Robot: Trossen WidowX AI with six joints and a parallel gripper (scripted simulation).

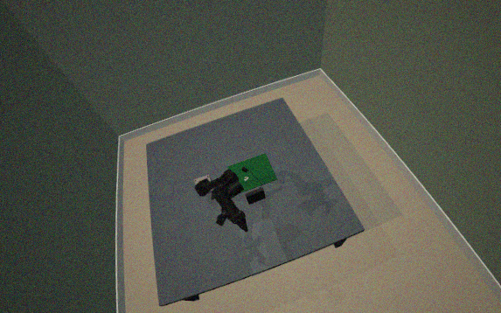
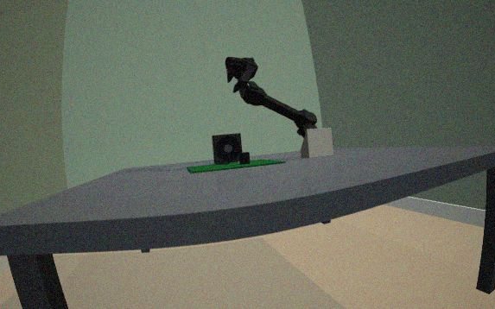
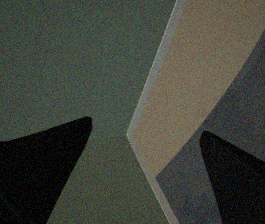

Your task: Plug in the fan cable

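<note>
Right now my gripper tip is 55 cm to the right of the black plug, 37 cm above it and 12 cm short of it. From my gripper tip the other things lie so: green board (52 cm to the left, 41 cm below, 16 cm ahead); then black fan (33 cm below, 31 cm to the left, 12 cm ahead); then white fan header (48 cm to the left, 39 cm below, 11 cm ahead).
</note>
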